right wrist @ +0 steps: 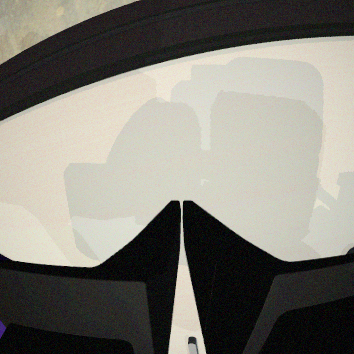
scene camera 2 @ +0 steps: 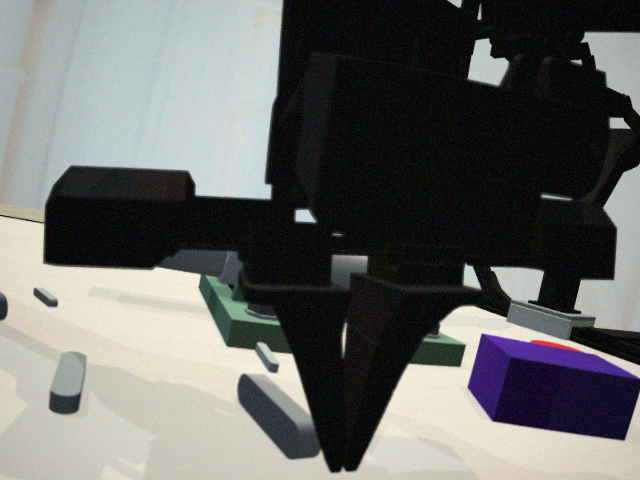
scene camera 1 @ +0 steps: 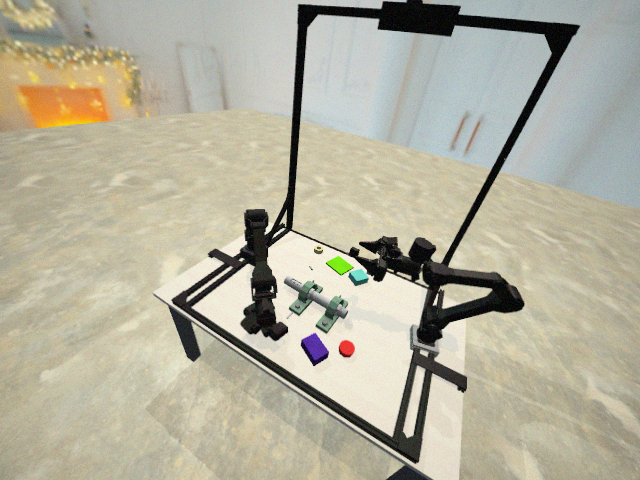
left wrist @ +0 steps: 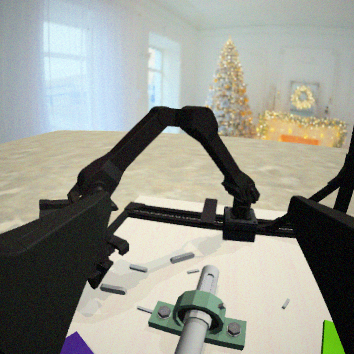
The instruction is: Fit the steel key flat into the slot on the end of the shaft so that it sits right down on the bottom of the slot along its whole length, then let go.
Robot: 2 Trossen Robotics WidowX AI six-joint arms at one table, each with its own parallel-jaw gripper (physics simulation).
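Places are measured from the left arm's base along level axes (x left, y ahead, z down), in metres.
Pixels of known places: left gripper, fingertip midpoint: (scene camera 1: 357, 249) (left wrist: 202, 203); right gripper, fingertip midpoint: (right wrist: 180, 208) (scene camera 2: 340, 467) (scene camera 1: 266, 336) (left wrist: 94, 287); left arm's base, link origin: (scene camera 2: 554, 308) (scene camera 1: 425, 337); right arm's base, link origin: (left wrist: 239, 213).
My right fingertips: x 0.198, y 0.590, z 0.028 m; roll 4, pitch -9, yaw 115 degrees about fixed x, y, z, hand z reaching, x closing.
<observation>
Ahead of a thing's pixels: the offset from my right fingertips to its middle.
The grey shaft {dx -0.222, dy -0.117, dz -0.042 m} (scene camera 1: 321, 298) (left wrist: 207, 282) rests in green bearing blocks; its slotted end is at the left in scene camera 1, and the slot looks empty in the left wrist view. Several steel keys of different sizes lie loose on the table. A large key {dx -0.045, dy +0.001, dz -0.001 m} (scene camera 2: 279, 415) lies beside my right fingertips in scene camera 2. Another key {dx -0.091, dy +0.079, dz +0.003 m} (scene camera 2: 67, 381) lies farther left, and a small key {dx -0.126, dy -0.044, dz +0.004 m} (scene camera 2: 266, 356) lies behind the large one. My right gripper (scene camera 2: 343, 469) (right wrist: 180, 208) is shut and empty, low over the table. My left gripper (scene camera 1: 356, 248) (left wrist: 202, 203) is open and empty, raised beyond the shaft.
A purple block {dx -0.010, dy -0.186, dz -0.013 m} (scene camera 1: 314, 349) (scene camera 2: 563, 395) and a red disc {dx -0.054, dy -0.298, dz -0.006 m} (scene camera 1: 346, 348) lie in front of the bearing blocks (scene camera 1: 326, 323) (left wrist: 165, 320). A teal block {dx -0.452, dy -0.281, dz -0.011 m} (scene camera 1: 358, 276), a green tile {dx -0.516, dy -0.171, dz +0.002 m} (scene camera 1: 339, 265) and a small ring {dx -0.588, dy -0.031, dz -0.006 m} (scene camera 1: 313, 250) lie behind the shaft.
</observation>
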